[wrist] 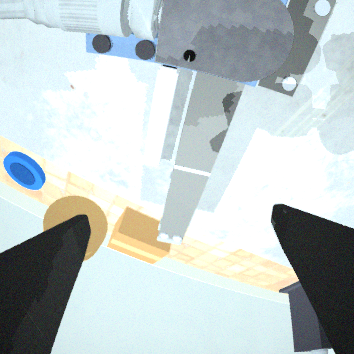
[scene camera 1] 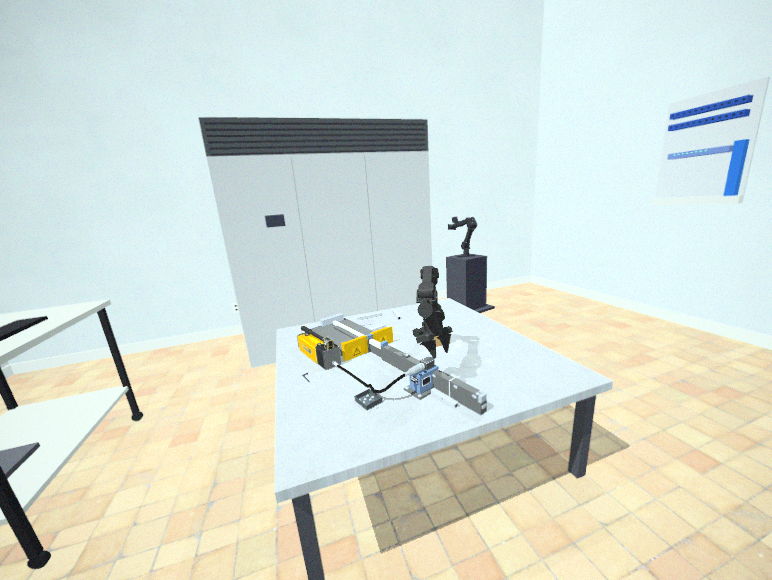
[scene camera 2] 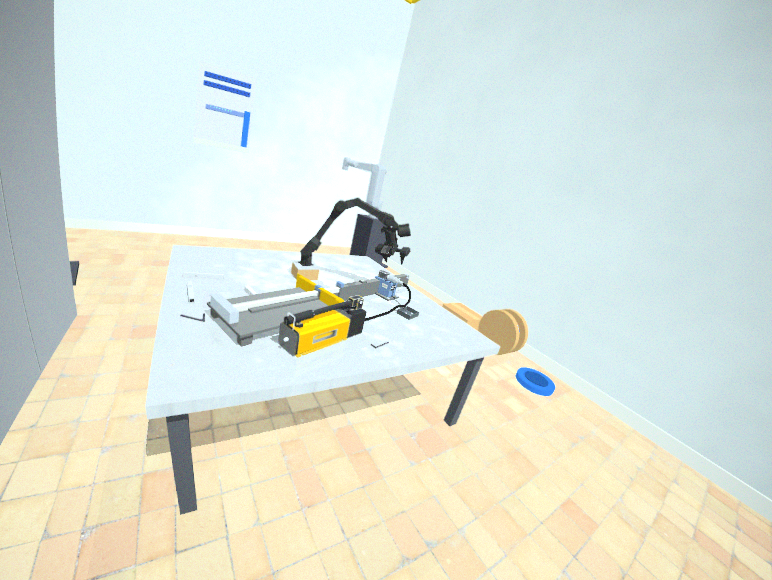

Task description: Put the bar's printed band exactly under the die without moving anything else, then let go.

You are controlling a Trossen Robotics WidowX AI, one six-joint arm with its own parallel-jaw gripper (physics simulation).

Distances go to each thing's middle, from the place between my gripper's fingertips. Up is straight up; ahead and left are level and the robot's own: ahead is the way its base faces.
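There is the hand pump (scene camera 2: 302, 333), and my hand is 630 mm to the left of it, 310 mm short of it and 100 mm above it.
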